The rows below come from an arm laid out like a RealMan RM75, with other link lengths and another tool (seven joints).
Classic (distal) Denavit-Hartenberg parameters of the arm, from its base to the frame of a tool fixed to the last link. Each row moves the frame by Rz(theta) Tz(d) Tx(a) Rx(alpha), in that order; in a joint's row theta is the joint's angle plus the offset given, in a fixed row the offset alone. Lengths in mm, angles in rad.
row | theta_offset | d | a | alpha
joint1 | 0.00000 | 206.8 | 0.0 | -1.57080
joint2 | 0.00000 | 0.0 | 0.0 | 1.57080
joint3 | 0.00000 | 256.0 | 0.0 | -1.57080
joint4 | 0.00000 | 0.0 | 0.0 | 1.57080
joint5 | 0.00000 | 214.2 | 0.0 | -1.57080
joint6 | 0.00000 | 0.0 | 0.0 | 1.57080
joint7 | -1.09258 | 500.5 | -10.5 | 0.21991
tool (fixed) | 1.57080 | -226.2 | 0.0 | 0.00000
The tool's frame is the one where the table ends.
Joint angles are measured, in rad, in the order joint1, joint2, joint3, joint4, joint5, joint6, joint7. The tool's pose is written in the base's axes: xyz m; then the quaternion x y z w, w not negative. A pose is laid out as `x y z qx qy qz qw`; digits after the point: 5 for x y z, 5 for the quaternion.
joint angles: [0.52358, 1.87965, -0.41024, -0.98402, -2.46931, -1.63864, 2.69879]
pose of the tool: 0.31921 0.37936 -0.01142 -0.42186 0.82596 0.25039 0.27772
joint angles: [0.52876, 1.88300, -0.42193, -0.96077, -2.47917, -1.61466, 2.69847]
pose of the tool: 0.32226 0.38080 -0.01828 -0.41990 0.82836 0.24446 0.27883
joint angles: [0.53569, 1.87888, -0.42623, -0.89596, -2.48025, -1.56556, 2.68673]
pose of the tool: 0.32803 0.38485 -0.02744 -0.41220 0.83280 0.24453 0.27702
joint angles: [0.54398, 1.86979, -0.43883, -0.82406, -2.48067, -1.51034, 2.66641]
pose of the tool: 0.33546 0.38842 -0.03710 -0.40941 0.83481 0.24090 0.27828
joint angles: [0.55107, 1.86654, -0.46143, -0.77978, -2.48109, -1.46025, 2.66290]
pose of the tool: 0.34144 0.39255 -0.04497 -0.40692 0.83541 0.23595 0.28432
